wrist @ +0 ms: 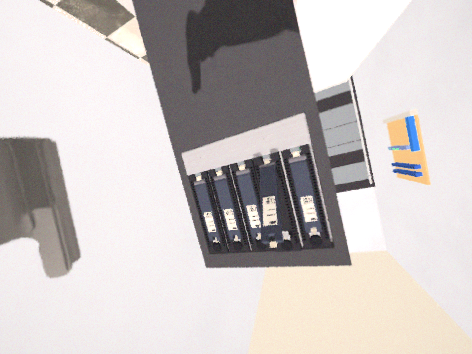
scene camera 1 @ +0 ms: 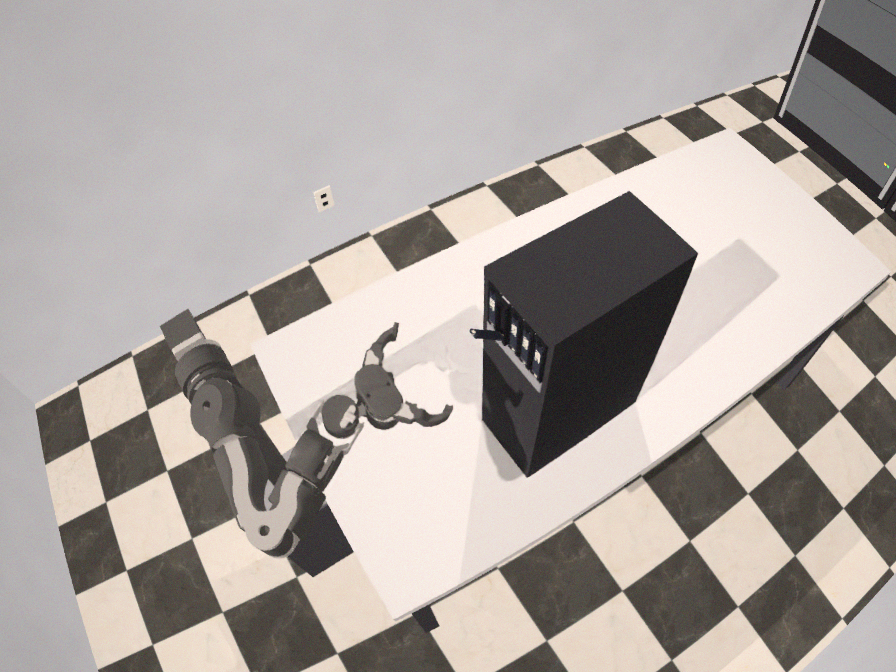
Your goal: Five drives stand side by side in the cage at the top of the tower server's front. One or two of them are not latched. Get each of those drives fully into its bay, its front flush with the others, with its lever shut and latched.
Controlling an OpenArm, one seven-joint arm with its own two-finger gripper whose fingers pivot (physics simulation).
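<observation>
The black tower server [scene camera 1: 589, 271] [wrist: 230, 115] stands upright on the table, its cage at the top of the front. In the wrist view the cage shows upside down. The drive second from the right there has its lever [wrist: 270, 205] [scene camera 1: 487, 334] swung out, slanting across the neighbouring drive's edge. How deep that drive sits is hard to tell. The other levers look shut, as on the rightmost drive [wrist: 304, 192] and the leftmost drive [wrist: 203, 200]. My gripper [scene camera 1: 422, 368] is open and empty, in front of the tower and apart from it; one finger shows at the wrist view's left.
The white table [scene camera 1: 434, 535] extends around the tower. A rack cabinet [scene camera 1: 843, 90] [wrist: 340, 130] stands beyond the table. An orange board [wrist: 402, 132] with blue items is at the right of the wrist view. A wall outlet [scene camera 1: 323, 198] is behind the table.
</observation>
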